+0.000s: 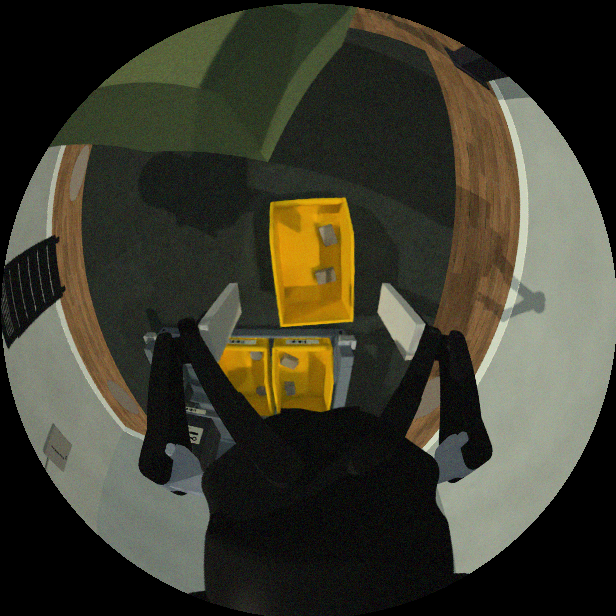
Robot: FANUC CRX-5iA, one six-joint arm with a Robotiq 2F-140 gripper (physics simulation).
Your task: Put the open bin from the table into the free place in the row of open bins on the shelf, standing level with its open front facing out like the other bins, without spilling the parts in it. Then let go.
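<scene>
A yellow open bin [312, 261] stands on the dark table mat, seen from above, with two small grey parts [326, 255] inside. My gripper [313, 321] is open and empty, high above the table, its two pale pads spread wide on either side of the bin's near end. Below the gripper, a grey shelf [252, 379] holds two yellow bins [278, 373] side by side, each with small grey parts in it. The gripper body hides the lower part of the shelf.
The round table has a wooden rim [482, 229] around the dark mat. A green block [189, 103] lies at the far side. A black grille [28, 293] is at the left, and a small grey plate [57, 447] lies on the floor.
</scene>
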